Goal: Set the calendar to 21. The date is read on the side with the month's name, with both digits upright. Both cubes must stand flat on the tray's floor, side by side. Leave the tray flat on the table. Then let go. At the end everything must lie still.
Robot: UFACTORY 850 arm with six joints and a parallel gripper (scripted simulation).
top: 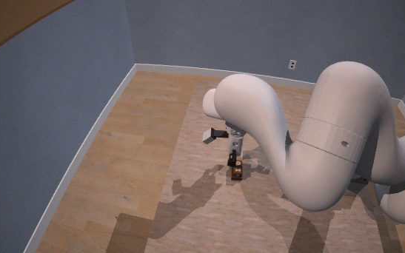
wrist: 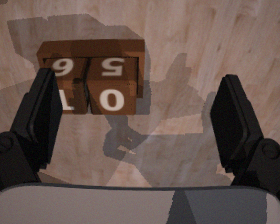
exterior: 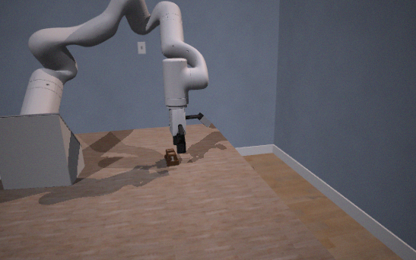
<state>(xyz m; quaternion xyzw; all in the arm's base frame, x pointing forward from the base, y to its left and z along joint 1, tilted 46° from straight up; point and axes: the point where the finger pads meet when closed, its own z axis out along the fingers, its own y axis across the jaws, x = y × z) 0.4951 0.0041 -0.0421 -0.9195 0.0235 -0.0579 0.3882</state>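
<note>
The brown wooden date cube is 30 mm behind my hand, 20 mm to the left of it and 50 mm below it. The rest, counted from my hand: brown tray: 30 mm behind, 30 mm to the left, 60 mm below.
</note>
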